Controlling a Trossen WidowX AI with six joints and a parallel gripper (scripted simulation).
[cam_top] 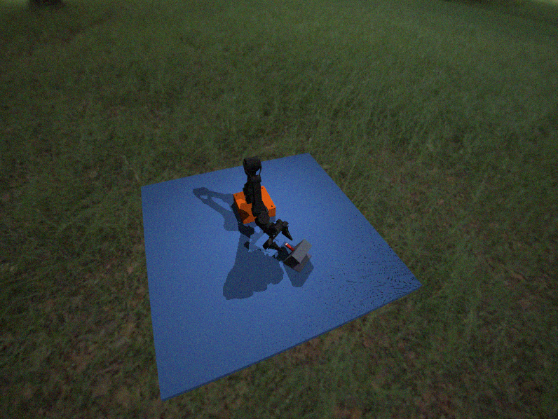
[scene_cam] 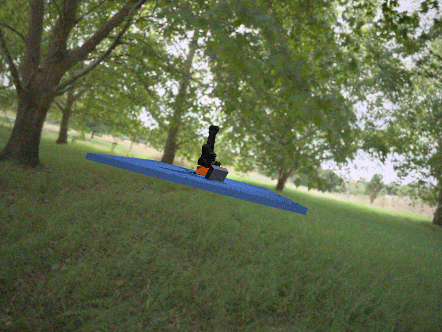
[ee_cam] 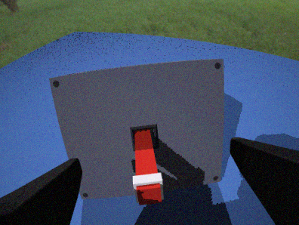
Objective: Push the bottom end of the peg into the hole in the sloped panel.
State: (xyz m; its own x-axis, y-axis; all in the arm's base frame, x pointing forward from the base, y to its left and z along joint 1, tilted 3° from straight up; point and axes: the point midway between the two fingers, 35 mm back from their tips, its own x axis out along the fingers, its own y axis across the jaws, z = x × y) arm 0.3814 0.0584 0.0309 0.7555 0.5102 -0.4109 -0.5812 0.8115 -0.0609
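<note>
Right now my gripper tip is 1 cm to the right of the square peg and 1 cm above it. The rest, counted from my gripper tip: grey sloped panel: 4 cm ahead, 4 cm to the left, 3 cm below.
</note>
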